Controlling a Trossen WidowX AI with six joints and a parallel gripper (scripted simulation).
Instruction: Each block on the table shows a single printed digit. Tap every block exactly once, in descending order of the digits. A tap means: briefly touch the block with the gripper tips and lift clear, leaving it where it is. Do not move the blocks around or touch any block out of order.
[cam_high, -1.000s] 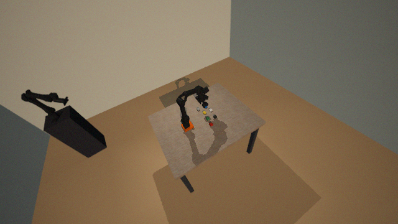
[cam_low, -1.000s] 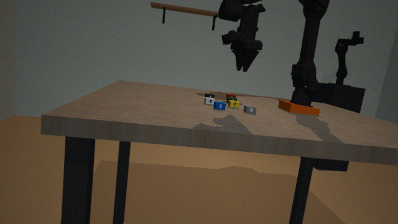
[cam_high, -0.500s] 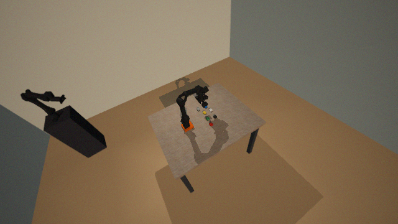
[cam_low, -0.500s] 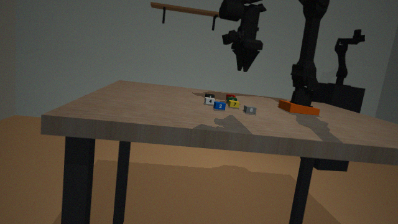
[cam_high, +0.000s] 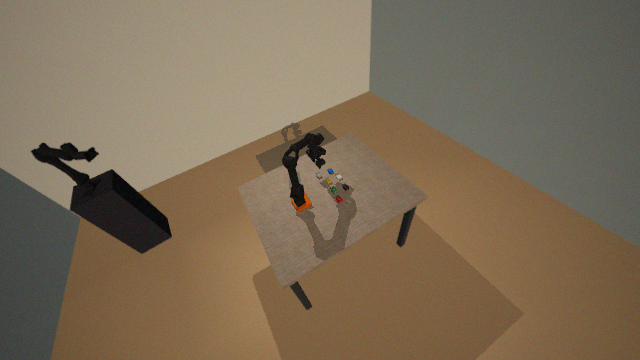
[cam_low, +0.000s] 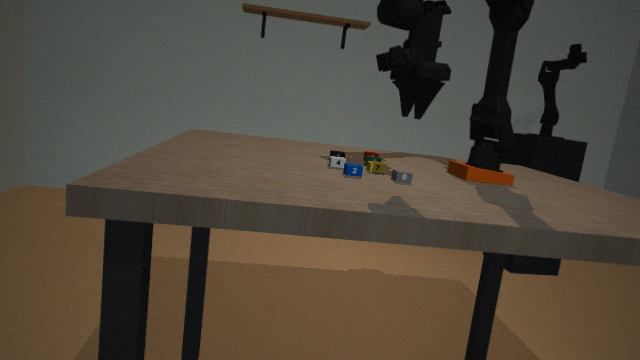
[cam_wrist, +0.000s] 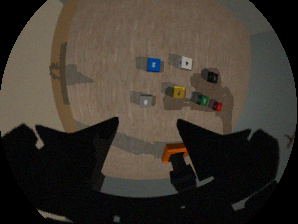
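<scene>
My gripper tip is 19 cm to the left of the green block and 12 cm above it. From my gripper tip the other things lie so: grey block (12 cm below); yellow block (12 cm below, 9 cm to the right, 3 cm ahead); blue block (12 cm below, 10 cm ahead, 2 cm to the right).
</scene>
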